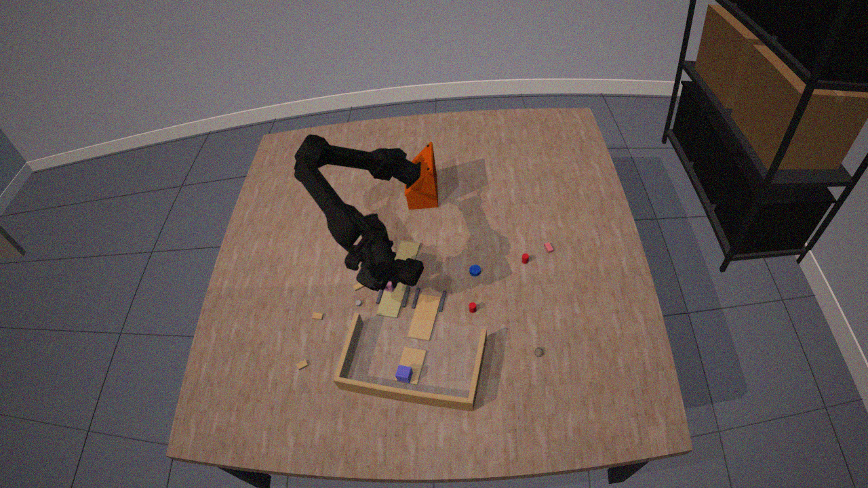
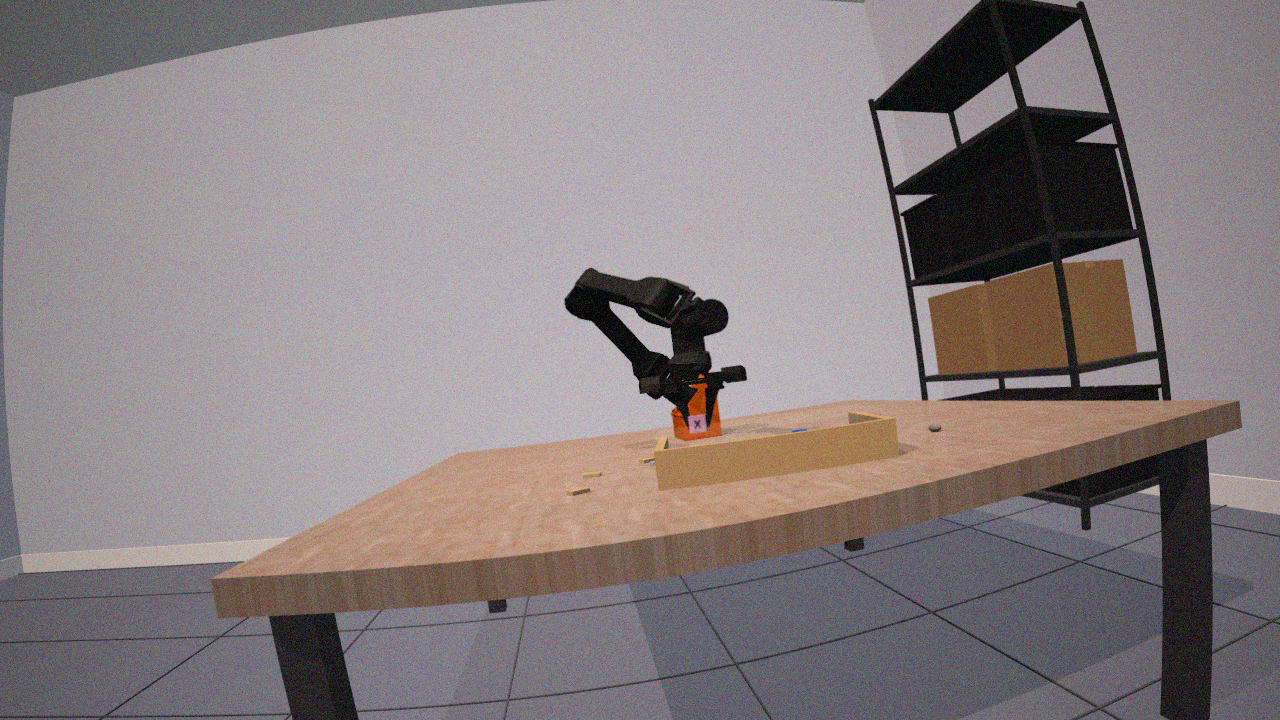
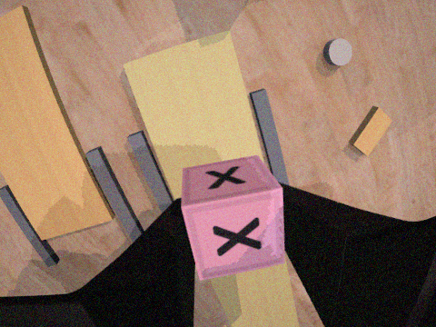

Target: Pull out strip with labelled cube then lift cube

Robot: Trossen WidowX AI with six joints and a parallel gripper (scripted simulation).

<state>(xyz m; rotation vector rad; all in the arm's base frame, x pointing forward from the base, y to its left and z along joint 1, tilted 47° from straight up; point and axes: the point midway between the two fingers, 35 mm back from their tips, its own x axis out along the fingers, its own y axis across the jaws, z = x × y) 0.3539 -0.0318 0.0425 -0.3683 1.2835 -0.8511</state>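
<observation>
My gripper tip is now 60 mm past the strip, 10 mm to the right of it and 50 mm above it. Also, from my gripper tip: small grey disc: 20 mm ahead, 90 mm to the right, 50 mm below; then grey pebble: 190 mm ahead, 360 mm to the left, 40 mm below; then blue disc: 70 mm behind, 210 mm to the left, 50 mm below.
</observation>
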